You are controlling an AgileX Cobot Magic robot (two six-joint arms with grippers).
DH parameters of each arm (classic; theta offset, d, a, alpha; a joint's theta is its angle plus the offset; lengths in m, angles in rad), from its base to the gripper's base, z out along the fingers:
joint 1: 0 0.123 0 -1.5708
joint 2: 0.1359 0 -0.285 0
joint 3: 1.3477 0 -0.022 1.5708
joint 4: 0 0.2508 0 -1.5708
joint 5: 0 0 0.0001 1.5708
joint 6: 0 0.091 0 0
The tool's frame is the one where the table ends.
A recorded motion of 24 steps. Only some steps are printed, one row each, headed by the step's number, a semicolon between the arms.
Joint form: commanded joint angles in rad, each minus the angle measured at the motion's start. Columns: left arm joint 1, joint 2, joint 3, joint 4, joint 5, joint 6; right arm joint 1, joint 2, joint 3, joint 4, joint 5, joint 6.
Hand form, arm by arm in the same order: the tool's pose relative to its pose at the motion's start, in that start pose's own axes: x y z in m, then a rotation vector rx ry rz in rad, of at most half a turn. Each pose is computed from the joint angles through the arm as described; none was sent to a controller.
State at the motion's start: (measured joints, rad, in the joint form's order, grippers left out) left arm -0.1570 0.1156 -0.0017 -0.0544 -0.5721 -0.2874; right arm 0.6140 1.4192 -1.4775 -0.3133 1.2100 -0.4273
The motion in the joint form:
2: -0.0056 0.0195 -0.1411 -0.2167 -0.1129 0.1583; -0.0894 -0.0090 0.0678 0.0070 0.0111 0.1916
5: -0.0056 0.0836 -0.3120 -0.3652 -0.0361 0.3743; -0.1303 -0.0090 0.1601 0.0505 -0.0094 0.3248
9: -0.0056 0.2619 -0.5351 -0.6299 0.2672 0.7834; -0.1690 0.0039 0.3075 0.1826 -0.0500 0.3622
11: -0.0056 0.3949 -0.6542 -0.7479 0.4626 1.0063; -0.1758 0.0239 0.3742 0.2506 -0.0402 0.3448
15: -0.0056 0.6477 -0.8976 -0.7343 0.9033 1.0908; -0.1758 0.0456 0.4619 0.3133 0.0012 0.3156
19: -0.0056 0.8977 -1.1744 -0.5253 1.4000 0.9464; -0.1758 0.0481 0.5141 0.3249 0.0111 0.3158
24: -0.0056 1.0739 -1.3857 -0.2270 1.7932 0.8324; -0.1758 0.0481 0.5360 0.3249 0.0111 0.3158
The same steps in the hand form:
2: -0.0522 -0.0052 0.0137 -0.0568 -0.2485 -0.0330; 0.0241 -0.0090 0.0176 -0.0057 0.0978 0.2528
5: -0.0897 -0.0128 0.0344 -0.1262 -0.2704 0.0357; 0.0393 -0.0009 0.0396 -0.0544 0.1650 0.4152
9: -0.1020 -0.0229 0.0816 -0.1665 0.0186 0.1712; 0.0579 0.0243 0.0737 -0.2012 0.2526 0.5176
11: -0.0955 -0.0325 0.1136 -0.0916 0.2223 0.2620; 0.0668 0.0411 0.0898 -0.2939 0.3247 0.5268
15: -0.0762 -0.0577 0.1685 0.1780 0.5921 0.3054; 0.0816 0.0645 0.1050 -0.4058 0.4442 0.5104
19: -0.0538 -0.0680 0.2080 0.3641 1.0429 0.3160; 0.0915 0.0756 0.1107 -0.4390 0.5017 0.5073
24: -0.0412 -0.0505 0.2255 0.3301 1.4603 0.4595; 0.0958 0.0798 0.1129 -0.4471 0.5221 0.5039

